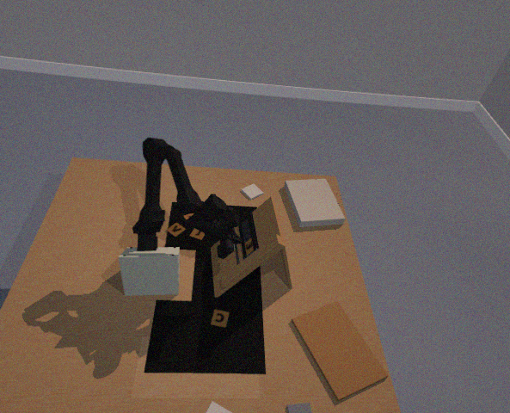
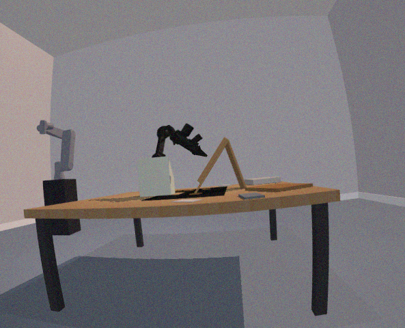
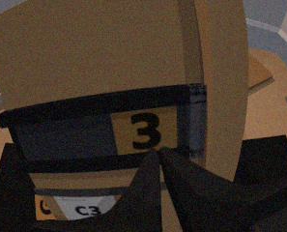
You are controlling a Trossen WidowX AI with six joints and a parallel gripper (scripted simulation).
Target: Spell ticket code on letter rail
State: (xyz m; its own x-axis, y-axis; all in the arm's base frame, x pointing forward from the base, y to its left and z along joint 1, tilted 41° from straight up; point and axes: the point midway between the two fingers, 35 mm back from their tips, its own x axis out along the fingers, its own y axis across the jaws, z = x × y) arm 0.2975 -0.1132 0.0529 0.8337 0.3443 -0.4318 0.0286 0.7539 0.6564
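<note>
My gripper tip is now 120 mm above the white ticket, 90 mm to the right of it and 30 mm past it. Also, from my gripper tip: letter tile: 210 mm to the left, 200 mm below, 20 mm behind; then flat wooden slab: 320 mm to the right, 310 mm ahead, 200 mm below; then black mat: 210 mm below, 130 mm behind, 20 mm to the left.
</note>
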